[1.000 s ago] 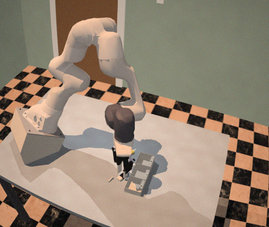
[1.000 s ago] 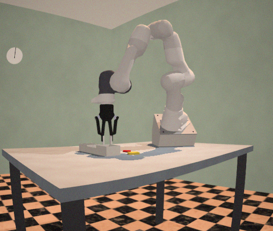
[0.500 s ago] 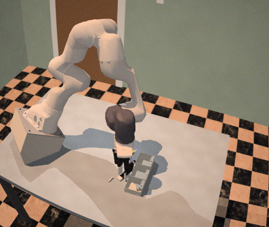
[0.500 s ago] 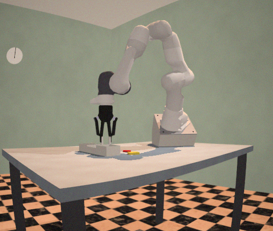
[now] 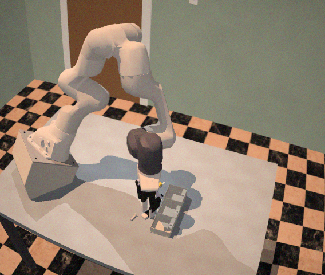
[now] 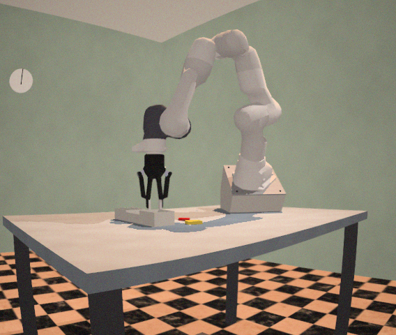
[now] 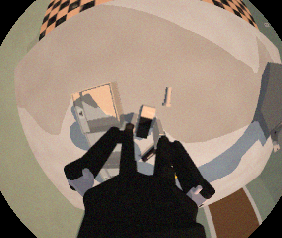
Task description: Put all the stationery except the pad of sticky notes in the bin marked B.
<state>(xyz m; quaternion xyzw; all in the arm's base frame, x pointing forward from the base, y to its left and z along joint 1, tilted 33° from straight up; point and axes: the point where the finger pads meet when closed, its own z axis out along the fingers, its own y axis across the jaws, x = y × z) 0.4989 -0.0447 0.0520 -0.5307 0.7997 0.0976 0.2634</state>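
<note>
My gripper is now 3 cm above the black-and-white block and 1 cm to the left of it. Also, from my hand: black pen-like thing 8 cm to the left, 3 cm below, 1 cm behind; then bin 8 cm ahead, 4 cm to the left, 2 cm below; then small white thing 5 cm behind, 4 cm to the right, 4 cm below.
</note>
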